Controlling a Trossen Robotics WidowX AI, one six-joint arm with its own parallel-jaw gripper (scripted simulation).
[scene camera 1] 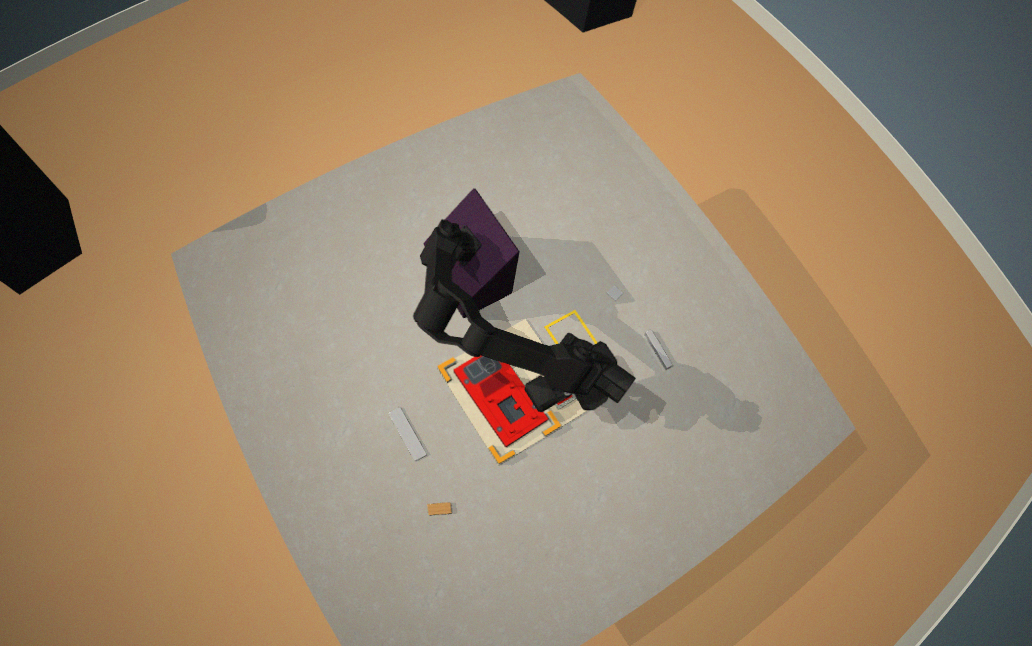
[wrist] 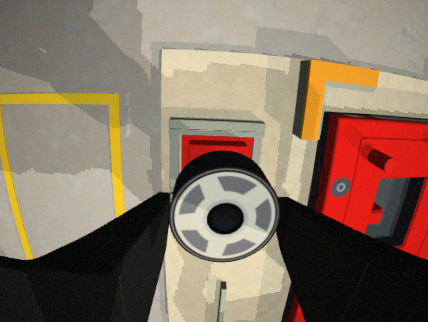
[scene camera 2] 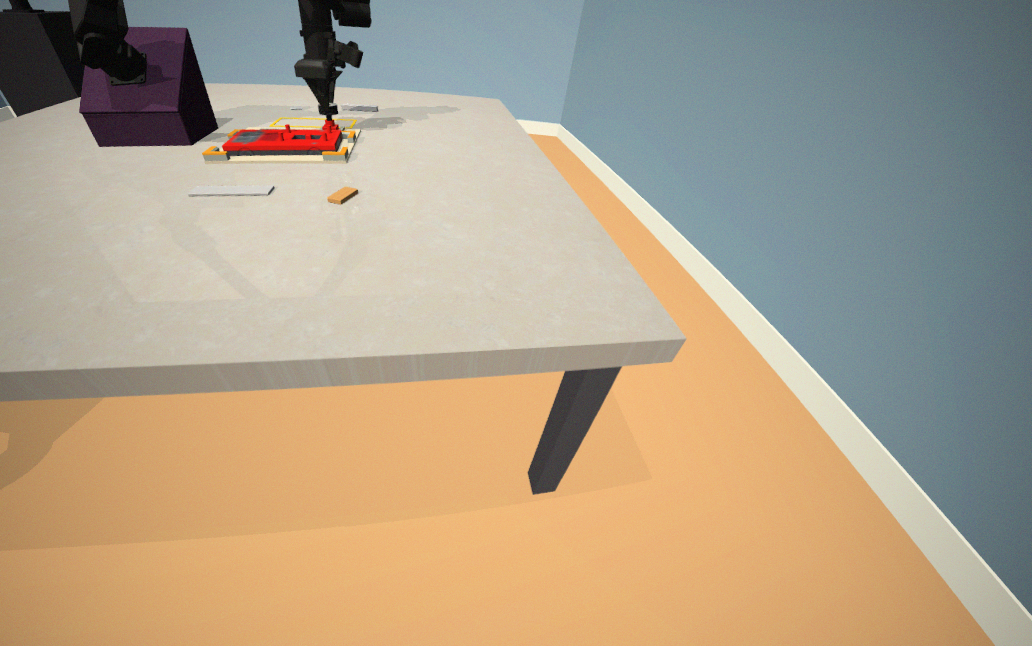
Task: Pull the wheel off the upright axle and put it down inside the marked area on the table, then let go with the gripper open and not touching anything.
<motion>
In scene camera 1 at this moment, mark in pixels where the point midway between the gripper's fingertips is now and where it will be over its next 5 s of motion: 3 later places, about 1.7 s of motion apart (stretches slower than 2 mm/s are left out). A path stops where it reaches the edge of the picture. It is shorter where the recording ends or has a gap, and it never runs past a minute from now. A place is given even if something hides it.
My gripper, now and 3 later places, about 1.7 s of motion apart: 564,388; 566,385; 592,336; 568,318
</motion>
